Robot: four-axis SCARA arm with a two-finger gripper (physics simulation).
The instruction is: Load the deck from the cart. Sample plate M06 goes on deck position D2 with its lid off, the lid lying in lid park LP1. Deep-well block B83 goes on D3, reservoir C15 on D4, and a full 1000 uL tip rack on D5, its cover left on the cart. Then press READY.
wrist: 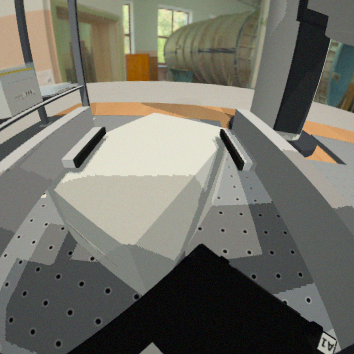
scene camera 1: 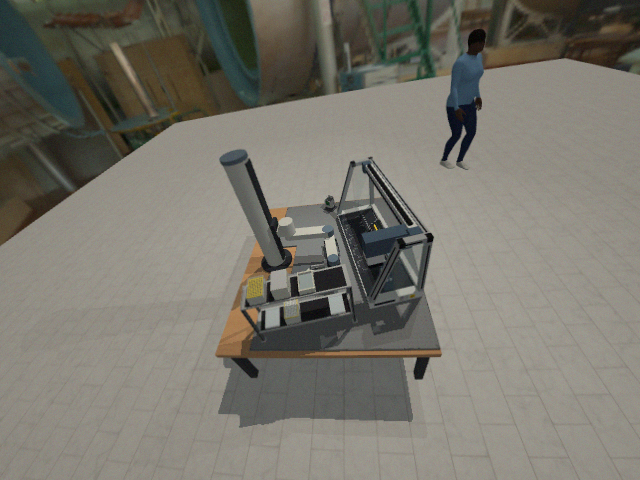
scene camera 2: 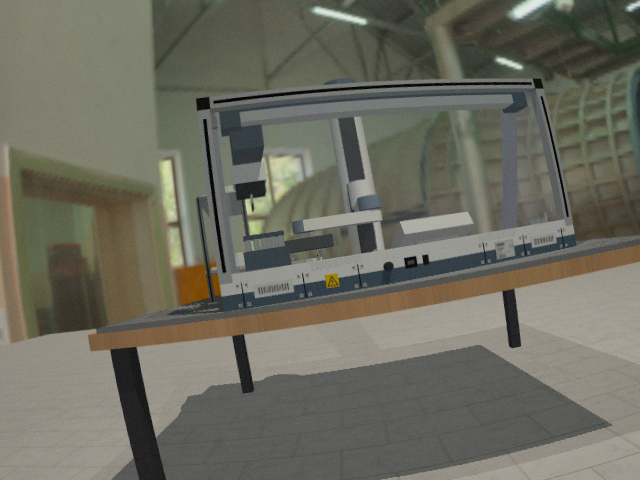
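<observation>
My gripper (wrist: 162, 118) has drawn its two black-padded fingers in against opposite sides of a pale faceted block (wrist: 135, 165), whose identity I cannot read. A black piece labelled A1 (wrist: 200, 305) hides its lower end. In scene camera 1, the cart (scene camera 1: 353, 304) holds a yellow-topped tip rack (scene camera 1: 254, 289), a tall white block (scene camera 1: 279, 285) and a lidded plate-like item (scene camera 1: 306, 282) on its upper shelf. Below are a pale-topped item (scene camera 1: 272, 316), a speckled rack (scene camera 1: 292, 311) and another pale-topped item (scene camera 1: 337, 303). Labels for M06, B83 and C15 are unreadable, and D2 to D5 cannot be told apart.
The arm column (scene camera 1: 253, 211) (wrist: 285, 60) stands beside the cart. The framed deck machine (scene camera 1: 395, 191) (scene camera 2: 372, 90) is on the other side of the arm, with a blue-grey head (scene camera 1: 382, 240) (scene camera 2: 247, 144) inside. A white box (wrist: 19, 92) stands at left in the wrist view.
</observation>
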